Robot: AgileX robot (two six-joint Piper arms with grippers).
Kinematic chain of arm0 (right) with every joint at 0, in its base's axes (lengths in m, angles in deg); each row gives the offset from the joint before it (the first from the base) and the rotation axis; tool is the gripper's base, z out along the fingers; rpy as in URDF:
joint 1: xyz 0 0 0.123 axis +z
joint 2: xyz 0 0 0 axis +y
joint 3: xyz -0.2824 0 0.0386 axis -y
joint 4: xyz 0.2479 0 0.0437 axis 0.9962 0 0.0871
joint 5: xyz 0 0 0 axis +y
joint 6: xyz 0.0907 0 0.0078 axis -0.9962 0 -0.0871
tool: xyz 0 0 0 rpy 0 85 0
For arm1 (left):
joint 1: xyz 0 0 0.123 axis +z
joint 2: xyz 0 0 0 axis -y
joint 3: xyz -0.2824 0 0.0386 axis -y
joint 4: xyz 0.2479 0 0.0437 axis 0.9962 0 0.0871
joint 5: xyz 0 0 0 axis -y
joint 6: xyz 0.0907 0 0.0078 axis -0.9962 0 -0.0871
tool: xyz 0 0 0 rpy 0 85 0
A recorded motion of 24 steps. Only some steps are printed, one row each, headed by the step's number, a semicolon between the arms.
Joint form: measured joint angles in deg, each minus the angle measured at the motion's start. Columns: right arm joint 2, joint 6, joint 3, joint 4, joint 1, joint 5; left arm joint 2, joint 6, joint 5, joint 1, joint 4, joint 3.
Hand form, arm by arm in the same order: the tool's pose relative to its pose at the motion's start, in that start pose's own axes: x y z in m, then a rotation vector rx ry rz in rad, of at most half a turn. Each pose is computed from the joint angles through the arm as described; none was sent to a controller.
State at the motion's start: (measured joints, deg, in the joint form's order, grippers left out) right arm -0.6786 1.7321 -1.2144 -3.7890 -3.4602 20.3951; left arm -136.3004 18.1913 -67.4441 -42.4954 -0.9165 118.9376
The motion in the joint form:
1: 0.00 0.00 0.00 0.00 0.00 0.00; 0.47 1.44 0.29 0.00 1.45 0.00
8: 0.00 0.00 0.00 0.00 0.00 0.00; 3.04 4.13 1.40 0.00 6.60 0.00
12: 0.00 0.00 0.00 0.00 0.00 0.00; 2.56 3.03 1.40 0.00 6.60 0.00
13: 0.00 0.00 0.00 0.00 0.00 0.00; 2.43 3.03 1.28 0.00 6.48 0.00
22: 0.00 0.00 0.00 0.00 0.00 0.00; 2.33 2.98 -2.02 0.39 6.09 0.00
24: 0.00 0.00 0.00 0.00 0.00 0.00; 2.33 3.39 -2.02 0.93 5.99 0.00
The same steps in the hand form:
1: 0.0000 0.0000 0.0000 0.0000 0.0000 0.0000; -0.0014 0.0017 -0.0041 -0.0178 -0.0201 -0.0153
8: 0.0000 0.0000 0.0000 0.0000 0.0000 0.0000; -0.0067 0.0075 -0.0271 -0.0733 -0.1096 -0.0285
12: 0.0000 0.0000 0.0000 0.0000 0.0000 0.0000; -0.0065 0.0076 -0.0229 -0.0770 -0.1010 -0.0090
13: 0.0000 0.0000 0.0000 0.0000 0.0000 0.0000; -0.0063 0.0075 -0.0217 -0.0767 -0.0962 -0.0098
22: 0.0000 0.0000 0.0000 0.0000 0.0000 0.0000; -0.0021 0.0120 -0.0207 -0.0930 -0.0388 -0.0210
24: 0.0000 0.0000 0.0000 0.0000 0.0000 0.0000; -0.0034 0.0163 -0.0207 -0.0930 -0.0388 -0.0381

